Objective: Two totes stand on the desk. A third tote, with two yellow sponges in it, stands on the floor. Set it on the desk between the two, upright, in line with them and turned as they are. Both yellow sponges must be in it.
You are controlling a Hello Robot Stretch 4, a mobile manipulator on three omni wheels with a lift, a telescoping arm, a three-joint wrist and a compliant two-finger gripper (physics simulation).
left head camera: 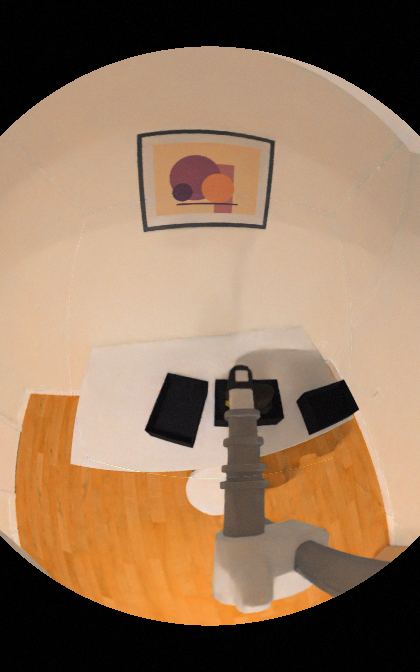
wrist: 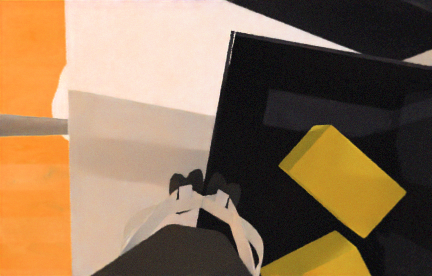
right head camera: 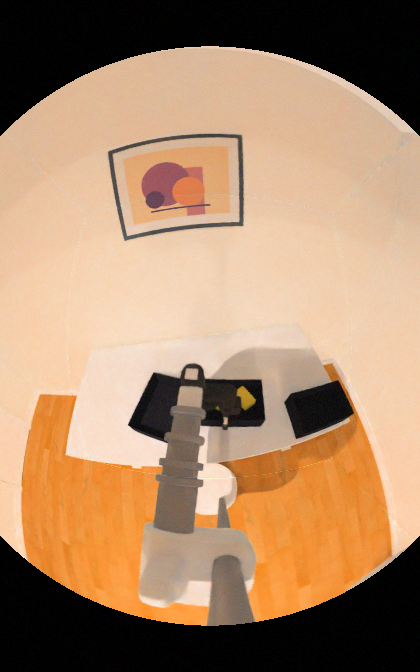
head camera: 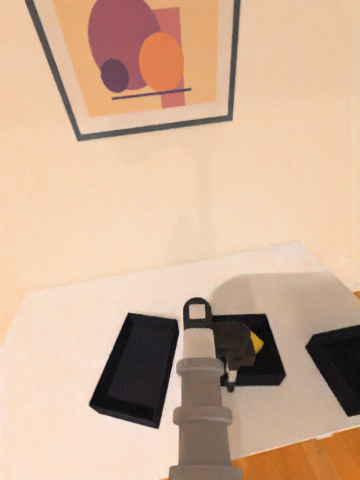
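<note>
The middle black tote (head camera: pixel 272 364) (right head camera: pixel 255 417) (wrist: pixel 310 65) stands upright on the desk between the left tote (head camera: pixel 137 370) (left head camera: pixel 180 410) (wrist: pixel 360 22) and the right tote (head camera: pixel 345 360) (left head camera: pixel 327 407) (right head camera: pixel 320 407). In the wrist view its side edge and the left tote's edge run at different slopes, with a narrow gap. Inside lie two yellow sponges: one (wrist: pixel 345 175) shows whole, the other (wrist: pixel 320 257) (right head camera: pixel 246 398) is partly cut off in the wrist view. My gripper (wrist: pixel 205 185) (head camera: pixel 230 384) is shut on the middle tote's front wall, one fingertip on each side.
The white desk (head camera: pixel 60 345) (left head camera: pixel 112 390) stands against the wall, under a framed picture (head camera: pixel 155 127). My arm (head camera: pixel 202 400) (left head camera: pixel 242 450) reaches over the desk's front edge and hides part of the middle tote. Wooden floor (left head camera: pixel 125 515) lies in front.
</note>
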